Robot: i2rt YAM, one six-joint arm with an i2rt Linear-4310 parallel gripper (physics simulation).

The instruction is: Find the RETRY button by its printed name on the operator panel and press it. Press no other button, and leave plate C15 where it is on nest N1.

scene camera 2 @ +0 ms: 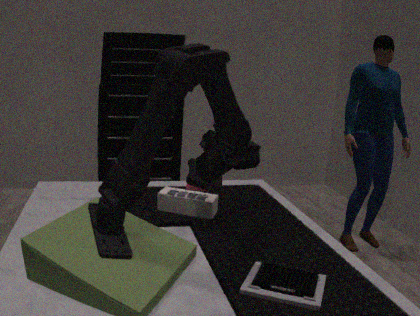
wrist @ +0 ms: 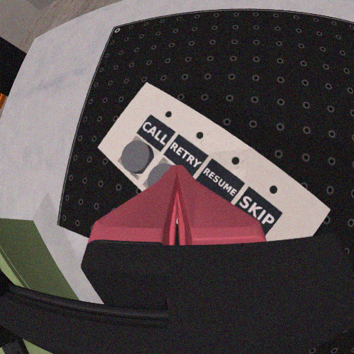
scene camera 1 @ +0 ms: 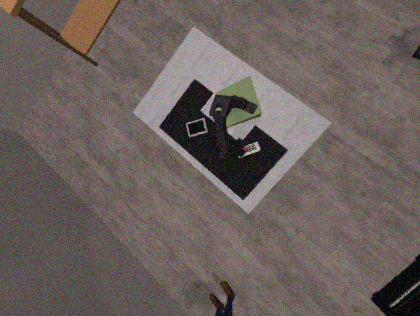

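Where they show: gripper, between the fingertips: (scene camera 2: 186, 187) (scene camera 1: 248, 148); arm's base, origin of its link: (scene camera 2: 107, 230) (scene camera 1: 243, 104).
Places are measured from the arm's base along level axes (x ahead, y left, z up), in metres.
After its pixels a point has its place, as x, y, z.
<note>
The operator panel (scene camera 1: 254, 147) @[0.234, 0.215, -0.004] (scene camera 2: 187, 205) @[0.260, 0.161, -0.028] (wrist: 127, 112) is a pale box with labels CALL, RETRY (wrist: 185, 154), RESUME and SKIP. The grey RETRY button (wrist: 158, 174) shows partly below its label, left of the fingertips; the CALL button (wrist: 136, 156) shows whole. The RESUME and SKIP buttons are hidden behind the fingers in the wrist view. My gripper (scene camera 1: 245, 149) @[0.268, 0.190, 0.015] (scene camera 2: 195, 188) @[0.268, 0.190, 0.015] (wrist: 176, 174) is shut and empty, its red tips over the panel's button row; contact cannot be told. The dark plate C15 (scene camera 1: 196, 127) @[0.307, -0.247, -0.038] (scene camera 2: 292, 279) @[0.315, -0.260, -0.036] lies on the light-framed nest N1 (scene camera 2: 248, 278) @[0.244, -0.205, -0.047]; its print is unreadable.
The arm's base stands on a green wedge (scene camera 1: 245, 92) @[-0.080, -0.025, 0.009] (scene camera 2: 155, 260) @[0.080, -0.100, -0.031] (wrist: 37, 255). A black perforated mat (scene camera 1: 240, 180) @[0.503, 0.259, -0.058] (scene camera 2: 240, 225) @[0.375, 0.053, -0.059] (wrist: 280, 45) lies on the white table (scene camera 1: 170, 70) @[-0.013, -0.700, -0.072] (scene camera 2: 30, 220) @[-0.191, 0.247, -0.072]. A person (scene camera 2: 375, 110) stands beyond the table, near a dark rack (scene camera 2: 101, 110).
</note>
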